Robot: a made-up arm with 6 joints. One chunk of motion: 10 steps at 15 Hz.
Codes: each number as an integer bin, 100 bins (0 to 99) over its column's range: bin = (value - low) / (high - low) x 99, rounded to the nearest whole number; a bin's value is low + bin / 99 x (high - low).
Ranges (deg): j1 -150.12..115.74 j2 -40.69..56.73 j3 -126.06..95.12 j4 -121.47..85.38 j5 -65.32..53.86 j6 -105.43..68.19
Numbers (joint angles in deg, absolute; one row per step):
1: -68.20 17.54 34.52 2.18 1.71 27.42
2: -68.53 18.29 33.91 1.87 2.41 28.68
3: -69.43 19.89 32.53 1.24 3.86 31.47
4: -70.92 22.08 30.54 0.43 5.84 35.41
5: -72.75 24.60 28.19 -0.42 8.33 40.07
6: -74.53 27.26 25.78 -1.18 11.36 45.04
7: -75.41 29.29 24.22 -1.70 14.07 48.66
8: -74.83 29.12 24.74 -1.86 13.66 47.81
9: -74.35 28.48 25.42 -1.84 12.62 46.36
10: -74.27 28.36 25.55 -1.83 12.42 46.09
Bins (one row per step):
1: 31 59 72 59 56 76
2: 30 60 72 59 56 76
3: 30 62 71 59 57 78
4: 29 64 70 58 59 80
5: 29 66 69 58 61 83
6: 28 69 68 58 64 86
7: 28 71 67 57 66 88
8: 28 71 67 57 66 87
9: 28 70 68 57 65 87
10: 28 70 68 57 65 86

